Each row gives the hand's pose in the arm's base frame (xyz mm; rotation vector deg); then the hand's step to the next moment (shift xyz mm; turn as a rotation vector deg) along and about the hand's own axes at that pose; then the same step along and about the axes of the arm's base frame.
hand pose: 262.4 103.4 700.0 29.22 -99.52 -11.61
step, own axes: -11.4 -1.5 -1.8 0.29 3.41 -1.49
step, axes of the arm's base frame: 3.8 3.9 -10.3 0.62 3.10 1.98
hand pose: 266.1 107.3 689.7 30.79 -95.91 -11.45
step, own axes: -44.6 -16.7 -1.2 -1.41 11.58 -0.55
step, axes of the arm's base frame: 8.9 5.9 -46.4 -2.05 10.86 3.78
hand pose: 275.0 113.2 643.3 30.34 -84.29 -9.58
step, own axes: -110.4 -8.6 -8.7 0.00 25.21 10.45
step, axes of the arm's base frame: -2.1 41.1 -103.2 -15.43 19.58 11.10
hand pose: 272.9 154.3 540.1 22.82 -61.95 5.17
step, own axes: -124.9 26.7 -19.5 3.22 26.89 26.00
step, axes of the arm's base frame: -49.9 46.8 -109.6 -27.41 15.16 20.69
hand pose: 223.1 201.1 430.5 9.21 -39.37 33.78
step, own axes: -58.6 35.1 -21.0 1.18 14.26 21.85
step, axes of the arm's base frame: -44.4 9.0 -55.3 -19.30 5.16 16.83
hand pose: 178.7 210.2 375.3 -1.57 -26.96 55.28
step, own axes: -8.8 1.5 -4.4 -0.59 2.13 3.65
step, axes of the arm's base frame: -3.6 -5.3 -7.6 -3.40 0.09 2.58
